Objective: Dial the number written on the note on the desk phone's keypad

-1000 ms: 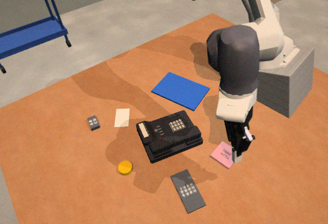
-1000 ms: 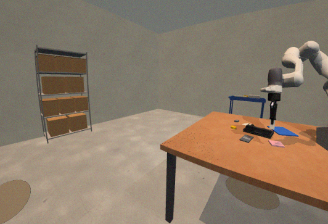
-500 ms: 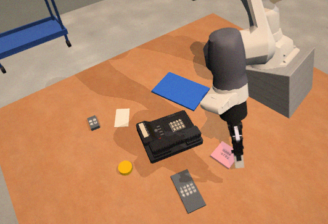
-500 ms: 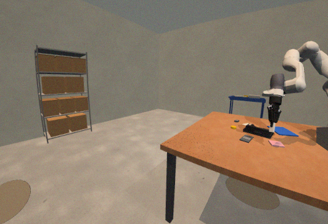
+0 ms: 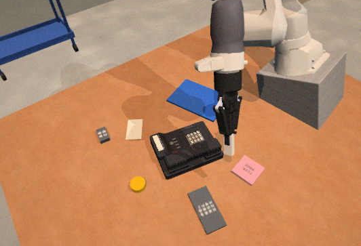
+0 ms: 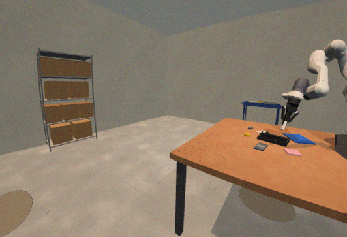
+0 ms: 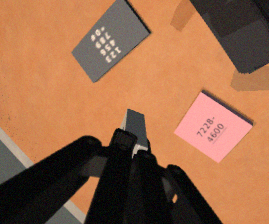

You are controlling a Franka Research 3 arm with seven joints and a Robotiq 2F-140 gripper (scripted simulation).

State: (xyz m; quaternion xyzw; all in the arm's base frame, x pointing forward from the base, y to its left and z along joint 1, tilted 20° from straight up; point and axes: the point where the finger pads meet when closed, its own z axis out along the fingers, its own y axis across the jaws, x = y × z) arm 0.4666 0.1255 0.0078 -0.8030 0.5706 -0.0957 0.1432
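Right now my hand is 13 cm above the handset, 10 cm to the left of it and 5 cm short of it. From my hand the other things lie so: yellow disc 25 cm ahead, 17 cm below, 14 cm to the right; then blue pad 33 cm to the right, 17 cm below, 16 cm behind; then grey keypad slab 17 cm below, 13 cm ahead, 6 cm to the left.
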